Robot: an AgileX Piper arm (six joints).
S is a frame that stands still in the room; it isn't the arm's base.
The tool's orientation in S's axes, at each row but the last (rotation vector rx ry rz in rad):
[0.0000 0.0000 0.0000]
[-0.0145 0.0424 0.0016]
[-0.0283 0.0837 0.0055]
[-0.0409 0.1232 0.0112]
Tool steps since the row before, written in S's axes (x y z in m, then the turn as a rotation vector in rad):
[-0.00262 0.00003 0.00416 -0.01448 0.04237 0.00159]
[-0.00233 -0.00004 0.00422 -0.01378 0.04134 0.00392]
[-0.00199 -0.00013 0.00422 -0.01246 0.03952 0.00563]
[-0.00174 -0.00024 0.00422 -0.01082 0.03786 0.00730]
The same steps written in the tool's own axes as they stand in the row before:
[-0.00262 0.00003 0.00416 -0.01448 0.04237 0.00159]
[-0.00251 -0.00010 0.00412 -0.01388 0.04131 0.00393]
[-0.00234 -0.00023 0.00403 -0.01272 0.03943 0.00569]
[-0.00225 -0.00039 0.00396 -0.01131 0.03768 0.00748]

